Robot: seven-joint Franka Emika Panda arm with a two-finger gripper.
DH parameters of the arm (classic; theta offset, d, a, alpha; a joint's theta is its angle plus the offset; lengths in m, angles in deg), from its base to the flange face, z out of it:
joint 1: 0 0.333 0 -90
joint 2: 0 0 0 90
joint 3: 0 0.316 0.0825 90
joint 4: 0 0 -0.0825 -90
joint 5: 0 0.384 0 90
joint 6: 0 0 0.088 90
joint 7: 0 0.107 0 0
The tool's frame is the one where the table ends.
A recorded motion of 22 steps. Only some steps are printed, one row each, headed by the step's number.
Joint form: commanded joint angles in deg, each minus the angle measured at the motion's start. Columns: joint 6, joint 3, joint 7, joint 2, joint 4, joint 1, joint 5.
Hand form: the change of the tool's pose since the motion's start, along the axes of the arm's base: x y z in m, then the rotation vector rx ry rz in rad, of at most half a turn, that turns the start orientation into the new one. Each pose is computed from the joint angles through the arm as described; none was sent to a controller.
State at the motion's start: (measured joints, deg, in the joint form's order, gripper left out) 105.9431 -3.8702 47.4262 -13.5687 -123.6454 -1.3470 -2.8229
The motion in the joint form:
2: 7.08 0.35 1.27 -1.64 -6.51 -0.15 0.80
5: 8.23 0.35 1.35 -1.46 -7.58 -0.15 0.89
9: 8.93 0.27 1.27 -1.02 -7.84 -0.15 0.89
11: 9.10 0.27 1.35 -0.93 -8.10 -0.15 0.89
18: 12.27 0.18 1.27 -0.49 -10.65 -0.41 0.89
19: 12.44 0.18 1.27 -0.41 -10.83 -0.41 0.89
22: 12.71 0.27 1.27 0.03 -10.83 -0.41 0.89
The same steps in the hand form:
2: -0.0107 0.0048 -0.0296 0.0105 -0.0401 -0.0195
5: -0.0118 0.0052 -0.0381 0.0121 -0.0385 -0.0210
9: -0.0106 0.0045 -0.0427 0.0122 -0.0385 -0.0207
11: -0.0110 0.0046 -0.0453 0.0123 -0.0354 -0.0220
18: -0.0143 0.0026 -0.0647 0.0129 -0.0385 -0.0252
19: -0.0145 0.0027 -0.0665 0.0130 -0.0370 -0.0251
22: -0.0132 0.0033 -0.0697 0.0125 -0.0340 -0.0236

